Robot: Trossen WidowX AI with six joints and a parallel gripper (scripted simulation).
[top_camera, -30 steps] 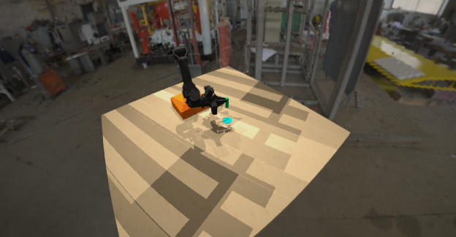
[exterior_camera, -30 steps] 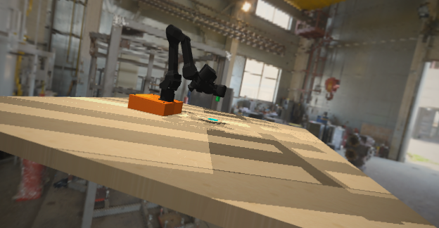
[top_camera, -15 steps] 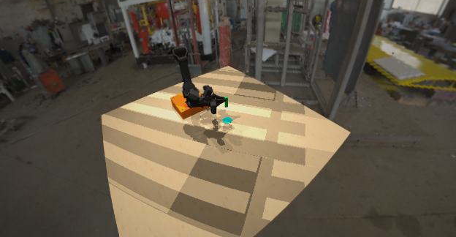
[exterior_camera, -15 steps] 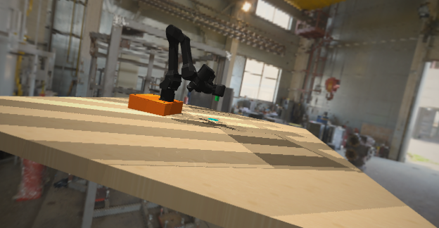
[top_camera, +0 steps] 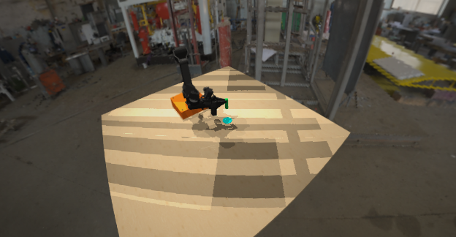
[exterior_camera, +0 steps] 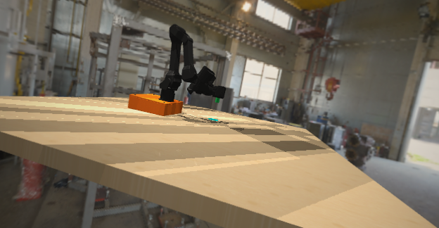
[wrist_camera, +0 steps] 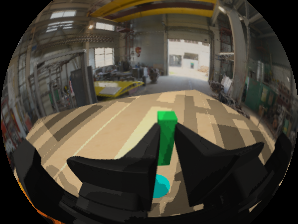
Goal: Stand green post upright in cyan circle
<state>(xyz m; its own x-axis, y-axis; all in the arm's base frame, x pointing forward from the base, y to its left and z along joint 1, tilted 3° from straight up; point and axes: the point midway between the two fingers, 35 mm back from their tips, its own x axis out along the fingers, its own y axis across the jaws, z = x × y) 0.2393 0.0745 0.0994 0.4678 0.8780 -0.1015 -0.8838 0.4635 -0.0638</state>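
My gripper tip is now 16 cm above the cyan circle. From my gripper tip the other things lie so: post (2 cm below).
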